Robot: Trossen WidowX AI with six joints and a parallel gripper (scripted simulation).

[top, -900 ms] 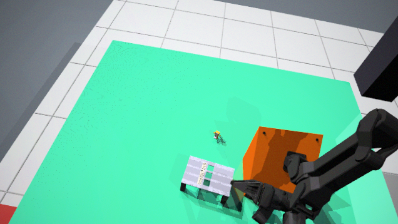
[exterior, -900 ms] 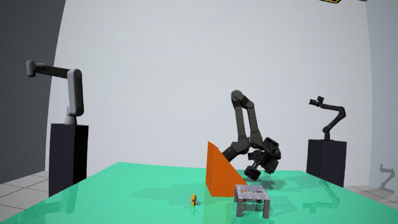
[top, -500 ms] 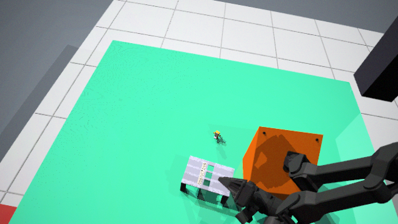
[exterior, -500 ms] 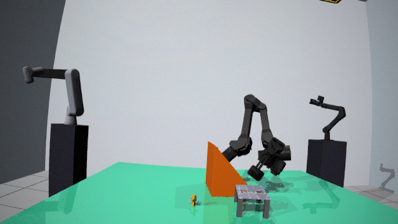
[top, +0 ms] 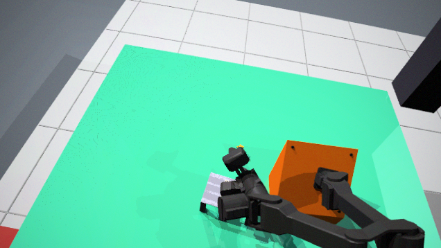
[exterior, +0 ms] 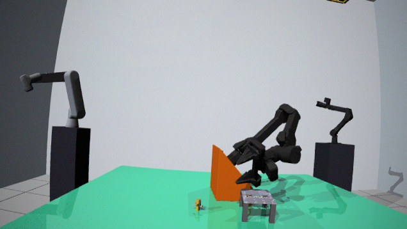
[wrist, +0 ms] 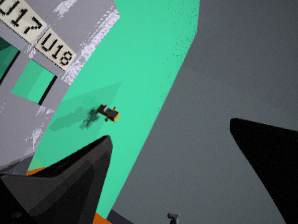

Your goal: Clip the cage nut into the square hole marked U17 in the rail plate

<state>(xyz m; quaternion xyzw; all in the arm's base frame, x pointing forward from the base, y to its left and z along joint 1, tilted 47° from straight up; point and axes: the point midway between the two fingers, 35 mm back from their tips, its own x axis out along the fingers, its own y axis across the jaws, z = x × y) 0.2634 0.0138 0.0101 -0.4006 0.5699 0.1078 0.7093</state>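
Now: gripper tip 20 mm past the yellow cage nut, 120 mm to the left of it and 120 mm above it.
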